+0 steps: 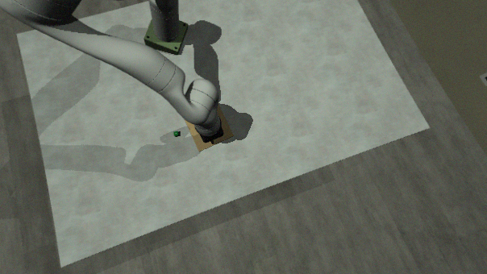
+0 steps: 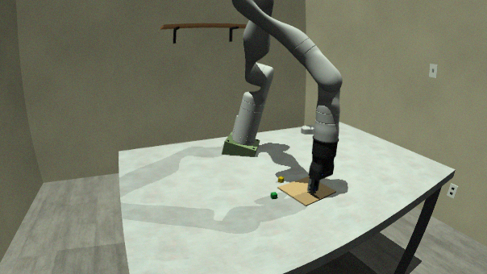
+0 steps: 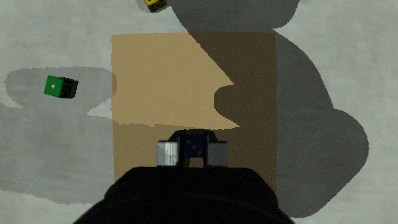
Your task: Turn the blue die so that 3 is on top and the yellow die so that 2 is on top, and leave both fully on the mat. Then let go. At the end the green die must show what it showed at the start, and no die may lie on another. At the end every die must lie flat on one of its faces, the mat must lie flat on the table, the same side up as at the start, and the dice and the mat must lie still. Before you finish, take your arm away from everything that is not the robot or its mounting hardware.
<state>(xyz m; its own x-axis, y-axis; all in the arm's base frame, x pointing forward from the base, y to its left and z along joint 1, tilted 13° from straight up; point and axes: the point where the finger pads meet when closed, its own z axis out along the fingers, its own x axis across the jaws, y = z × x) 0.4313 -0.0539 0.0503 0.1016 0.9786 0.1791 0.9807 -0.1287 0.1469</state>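
Right now my hand is 10 mm above the blue die. Round my hand: yellow die (130 mm behind, 20 mm to the right, 20 mm below); tan mat (20 mm behind, 30 mm below); green die (60 mm behind, 110 mm to the right, 20 mm below).
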